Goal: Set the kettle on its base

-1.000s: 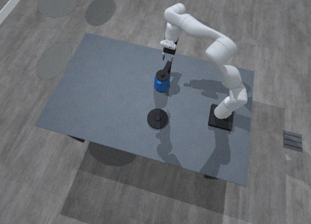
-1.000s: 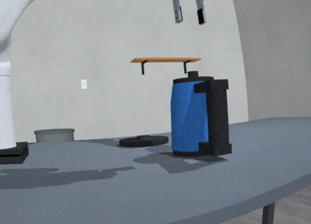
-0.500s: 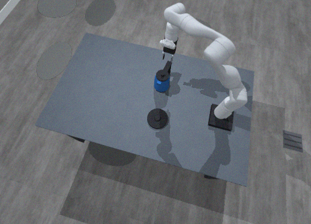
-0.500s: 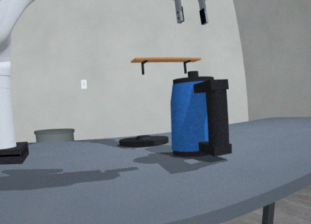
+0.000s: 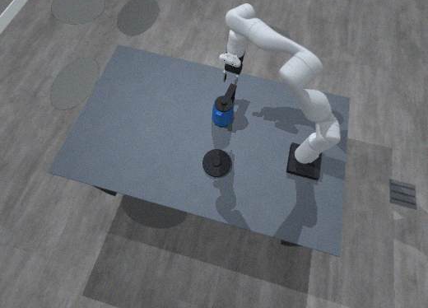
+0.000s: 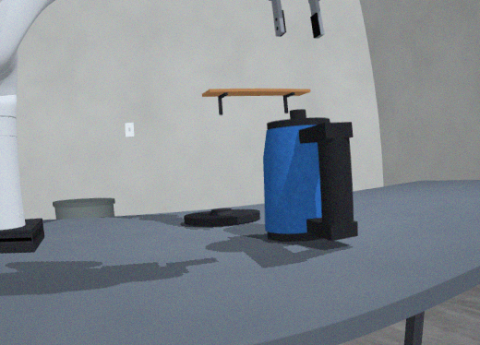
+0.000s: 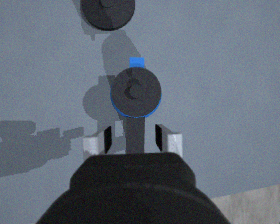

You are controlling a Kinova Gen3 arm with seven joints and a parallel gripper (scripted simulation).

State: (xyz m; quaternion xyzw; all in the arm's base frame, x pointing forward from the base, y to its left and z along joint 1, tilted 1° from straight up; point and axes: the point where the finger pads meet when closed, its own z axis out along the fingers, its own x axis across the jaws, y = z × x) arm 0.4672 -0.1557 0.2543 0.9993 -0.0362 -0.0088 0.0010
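The blue kettle lies 10 mm ahead of my hand, 20 mm to the left of it and 210 mm below it. Round my hand: round black base 40 mm behind, 320 mm to the left, 280 mm below.
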